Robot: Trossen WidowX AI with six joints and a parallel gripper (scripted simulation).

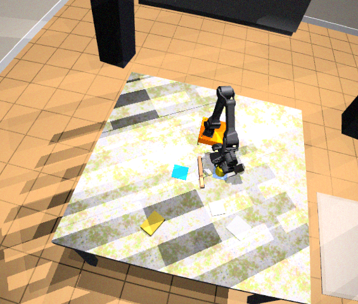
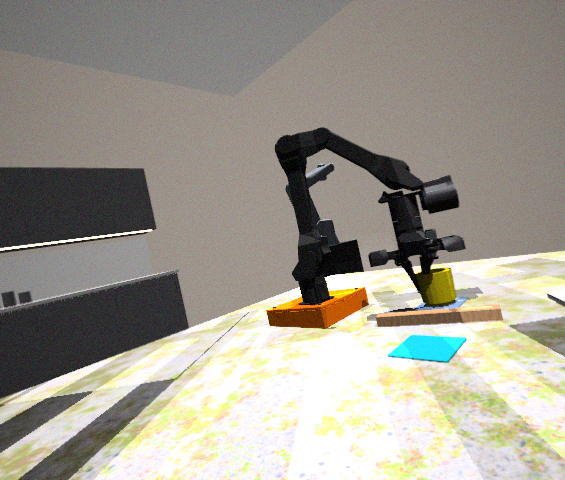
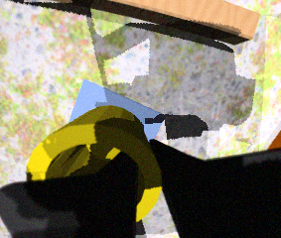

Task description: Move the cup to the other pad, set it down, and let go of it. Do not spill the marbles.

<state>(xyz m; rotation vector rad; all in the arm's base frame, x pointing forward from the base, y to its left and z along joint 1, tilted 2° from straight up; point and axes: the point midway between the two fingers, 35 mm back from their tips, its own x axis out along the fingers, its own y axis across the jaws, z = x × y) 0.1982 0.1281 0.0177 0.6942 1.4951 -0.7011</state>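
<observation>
The red marble is 40 mm ahead of my gripper tip, 10 mm to the left of it and 20 mm below it. The rest, counted from my gripper tip: light blue pad: 20 mm ahead, 20 mm to the left, 40 mm below; wooden bar: 70 mm ahead, 90 mm to the right, 30 mm below; yellow cup: 20 mm ahead, 20 mm to the left.
</observation>
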